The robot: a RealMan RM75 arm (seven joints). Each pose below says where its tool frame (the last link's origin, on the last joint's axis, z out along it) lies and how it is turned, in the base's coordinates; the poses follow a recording.
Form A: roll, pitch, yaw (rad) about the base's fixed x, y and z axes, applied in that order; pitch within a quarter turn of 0, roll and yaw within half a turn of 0; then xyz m.
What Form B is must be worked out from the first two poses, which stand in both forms.
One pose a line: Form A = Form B
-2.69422, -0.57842, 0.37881, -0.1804, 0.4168, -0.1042 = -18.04, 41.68, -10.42, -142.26, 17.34, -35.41
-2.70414, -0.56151, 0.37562, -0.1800, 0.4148, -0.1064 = -18.00, 41.48, -10.64, -143.32, 17.05, -34.55
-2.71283, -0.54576, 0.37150, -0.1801, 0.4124, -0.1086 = -18.01, 41.24, -10.86, -144.29, 16.80, -33.70
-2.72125, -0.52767, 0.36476, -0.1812, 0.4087, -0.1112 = -18.12, 40.87, -11.12, -145.35, 16.49, -32.67
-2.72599, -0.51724, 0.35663, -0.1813, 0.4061, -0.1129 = -18.13, 40.61, -11.29, -146.00, 16.44, -31.87
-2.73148, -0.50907, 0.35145, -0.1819, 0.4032, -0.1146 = -18.19, 40.32, -11.46, -146.59, 16.40, -31.28
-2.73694, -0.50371, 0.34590, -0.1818, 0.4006, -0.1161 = -18.18, 40.06, -11.61, -147.10, 16.50, -30.76
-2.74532, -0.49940, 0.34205, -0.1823, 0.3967, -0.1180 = -18.23, 39.67, -11.80, -147.71, 16.66, -30.32
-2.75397, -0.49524, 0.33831, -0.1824, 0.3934, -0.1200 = -18.24, 39.34, -12.00, -148.33, 16.83, -29.87
